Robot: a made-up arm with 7 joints.
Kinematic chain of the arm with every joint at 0, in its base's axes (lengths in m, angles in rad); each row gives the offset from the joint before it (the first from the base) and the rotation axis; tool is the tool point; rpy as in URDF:
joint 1: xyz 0 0 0.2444 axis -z
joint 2: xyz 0 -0.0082 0.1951 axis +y
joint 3: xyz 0 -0.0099 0.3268 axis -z
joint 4: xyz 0 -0.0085 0.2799 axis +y
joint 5: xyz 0 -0.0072 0.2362 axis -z
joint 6: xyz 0 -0.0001 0.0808 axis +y
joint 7: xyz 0 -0.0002 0.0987 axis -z
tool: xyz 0 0 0 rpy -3.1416 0 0
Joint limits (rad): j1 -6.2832..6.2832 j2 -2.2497..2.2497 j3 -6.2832..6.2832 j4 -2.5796..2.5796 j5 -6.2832..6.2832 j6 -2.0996..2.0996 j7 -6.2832..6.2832
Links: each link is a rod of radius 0.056 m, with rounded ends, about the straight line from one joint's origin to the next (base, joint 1, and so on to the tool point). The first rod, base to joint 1, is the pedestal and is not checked.
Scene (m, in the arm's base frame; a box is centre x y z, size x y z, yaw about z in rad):
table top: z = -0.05
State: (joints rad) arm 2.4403 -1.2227 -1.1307 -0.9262 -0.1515 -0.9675 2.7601
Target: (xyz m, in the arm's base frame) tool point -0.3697 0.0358 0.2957
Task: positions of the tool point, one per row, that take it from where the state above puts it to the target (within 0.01 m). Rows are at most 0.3 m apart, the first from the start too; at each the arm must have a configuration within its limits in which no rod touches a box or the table.
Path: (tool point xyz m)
1: 0.0894 0.7842 0.4819
2: -0.1574 0.7047 0.3981
3: -0.3361 0.5453 0.3381
4: -0.4249 0.3511 0.3028
5: -0.4275 0.1694 0.2901
6: -0.3697 0.0358 0.2957

